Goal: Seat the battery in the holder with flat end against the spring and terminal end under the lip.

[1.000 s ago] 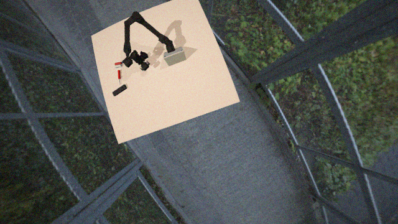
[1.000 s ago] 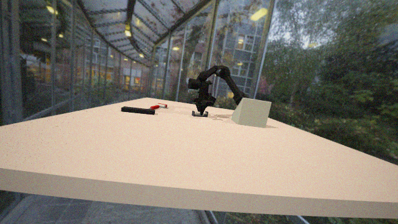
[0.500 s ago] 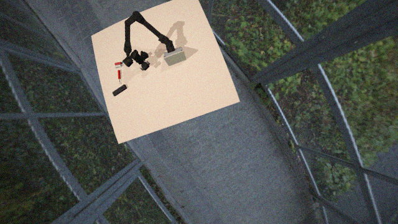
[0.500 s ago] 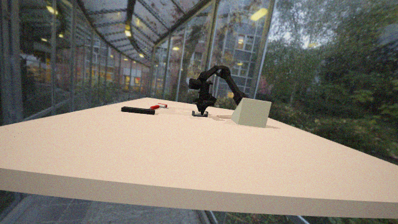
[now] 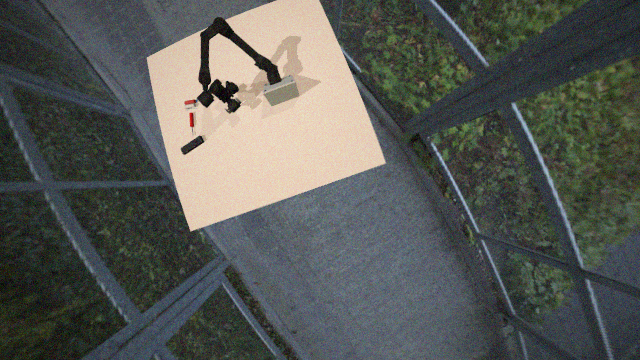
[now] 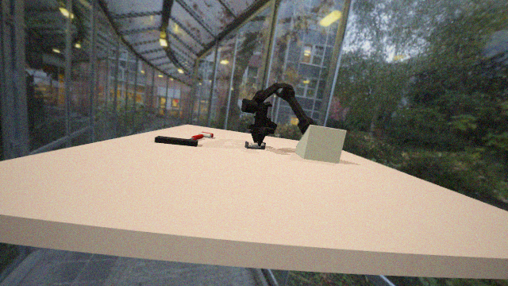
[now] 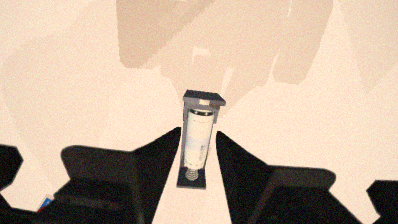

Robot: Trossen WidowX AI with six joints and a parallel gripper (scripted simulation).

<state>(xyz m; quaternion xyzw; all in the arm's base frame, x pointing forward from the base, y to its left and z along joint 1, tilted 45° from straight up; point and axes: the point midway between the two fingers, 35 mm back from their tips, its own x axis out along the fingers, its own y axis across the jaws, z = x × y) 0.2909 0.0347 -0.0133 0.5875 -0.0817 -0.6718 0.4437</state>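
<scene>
Right now my gripper tip is right at the battery. From my gripper tip the other things lie so: red screwdriver 310 mm ahead, 50 mm to the left; black bar 330 mm ahead, 170 mm to the left.
</scene>
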